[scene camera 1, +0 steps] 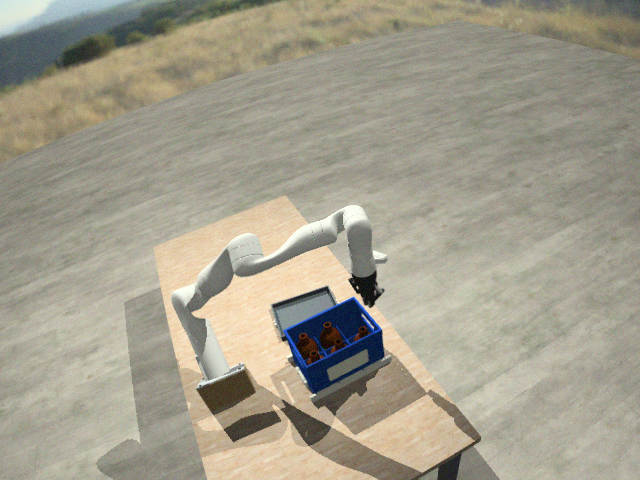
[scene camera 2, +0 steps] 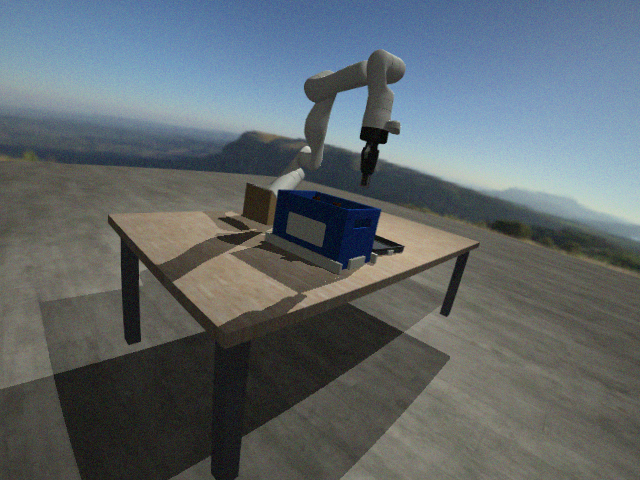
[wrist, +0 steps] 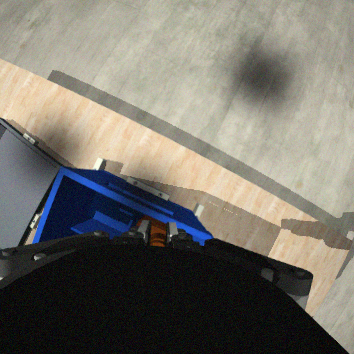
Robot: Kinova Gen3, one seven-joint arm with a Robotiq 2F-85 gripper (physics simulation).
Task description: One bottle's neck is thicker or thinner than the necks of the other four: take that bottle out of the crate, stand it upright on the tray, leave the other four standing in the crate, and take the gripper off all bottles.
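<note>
The blue crate stands on the table. Brown bottles stand in it: two farther back, and three nearer the label side. Their lower parts are hidden, and I cannot tell which neck differs. My gripper is shut with a narrow gap and holds nothing. It is in the air above the crate's level. In the wrist view a bottle shows below, behind the fingertips. The grey tray bears no bottle.
Pale low strips lie along the crate's foot. The tray lies close beside the crate. A brown box-like block is at the arm's base. The table's edge runs near the crate.
</note>
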